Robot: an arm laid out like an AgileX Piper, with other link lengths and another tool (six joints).
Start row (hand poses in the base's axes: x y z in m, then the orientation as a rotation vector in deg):
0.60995 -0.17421 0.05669 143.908 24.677 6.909
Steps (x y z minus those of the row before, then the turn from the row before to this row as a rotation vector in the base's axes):
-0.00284 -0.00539 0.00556 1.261 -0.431 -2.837
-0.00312 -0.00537 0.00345 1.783 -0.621 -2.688
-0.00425 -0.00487 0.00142 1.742 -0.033 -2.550
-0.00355 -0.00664 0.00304 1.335 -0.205 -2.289
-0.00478 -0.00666 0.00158 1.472 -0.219 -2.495
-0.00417 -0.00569 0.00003 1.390 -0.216 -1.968
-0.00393 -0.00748 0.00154 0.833 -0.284 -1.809
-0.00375 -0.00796 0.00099 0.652 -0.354 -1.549
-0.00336 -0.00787 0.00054 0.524 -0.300 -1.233
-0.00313 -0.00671 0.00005 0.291 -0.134 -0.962
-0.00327 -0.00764 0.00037 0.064 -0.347 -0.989
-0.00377 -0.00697 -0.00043 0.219 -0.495 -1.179
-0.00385 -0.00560 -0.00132 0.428 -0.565 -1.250
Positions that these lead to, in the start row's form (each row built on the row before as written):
0.60711 -0.17960 0.06225 145.567 20.954 6.648
0.60399 -0.18497 0.06570 147.615 17.308 6.789
0.59974 -0.18984 0.06712 149.616 13.999 6.210
0.59619 -0.19648 0.07016 151.110 10.922 5.877
0.59141 -0.20314 0.07174 152.696 7.525 5.502
0.58724 -0.20883 0.07177 154.126 4.793 5.279
0.58331 -0.21631 0.07331 154.954 2.241 5.157
0.57956 -0.22427 0.07430 155.567 0.011 5.198
0.57620 -0.23214 0.07484 156.039 -1.778 5.255
0.57307 -0.23885 0.07489 156.282 -3.144 5.162
0.56980 -0.24649 0.07526 156.279 -4.595 5.352
0.56603 -0.25346 0.07483 156.400 -6.359 5.687
0.56218 -0.25906 0.07351 156.703 -8.261 6.092

